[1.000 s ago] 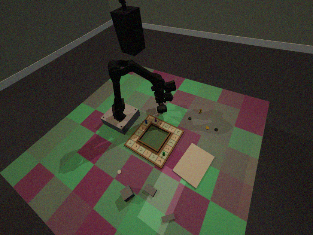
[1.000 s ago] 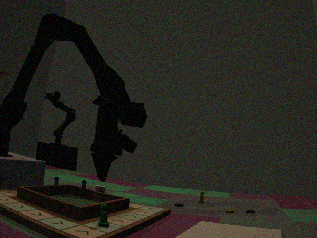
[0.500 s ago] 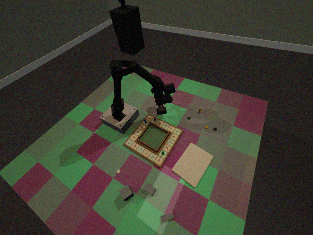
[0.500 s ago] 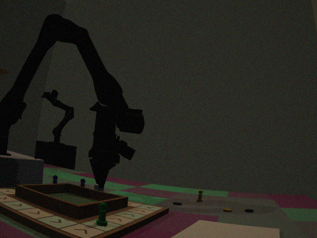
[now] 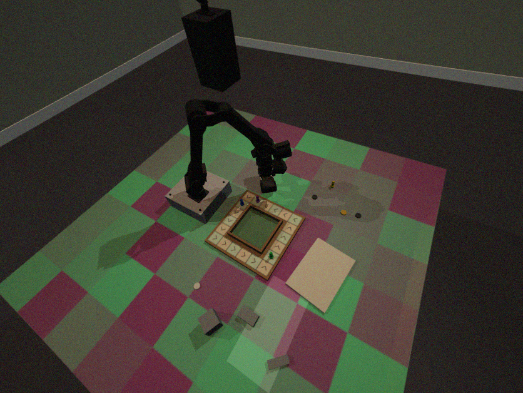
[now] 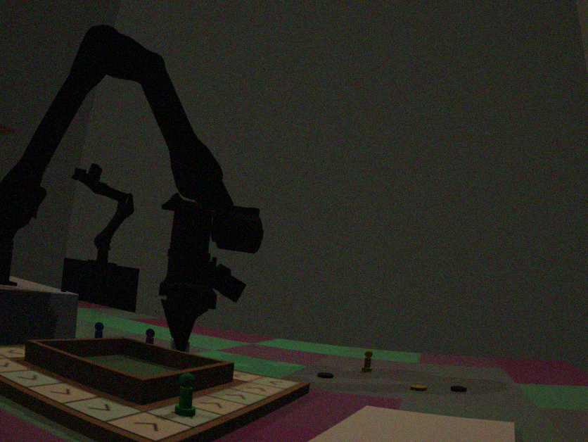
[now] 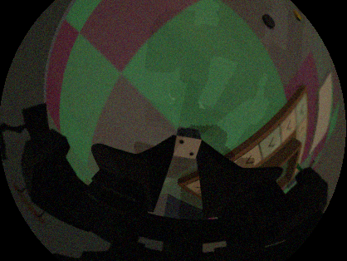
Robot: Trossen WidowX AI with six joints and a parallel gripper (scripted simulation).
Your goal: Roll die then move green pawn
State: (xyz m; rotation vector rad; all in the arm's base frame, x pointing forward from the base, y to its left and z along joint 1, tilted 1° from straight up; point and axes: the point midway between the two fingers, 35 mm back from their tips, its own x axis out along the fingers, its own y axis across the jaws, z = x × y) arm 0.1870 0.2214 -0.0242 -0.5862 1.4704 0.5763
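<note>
The green pawn lies 200 mm ahead of my gripper tip, 270 mm to the right of it and 20 mm above it. From my gripper tip the other things lie so: white die right at my gripper tip; blue pawn 30 mm behind, 140 mm to the right, 20 mm above; purple pawn 10 mm ahead, 90 mm to the right, 20 mm above.
</note>
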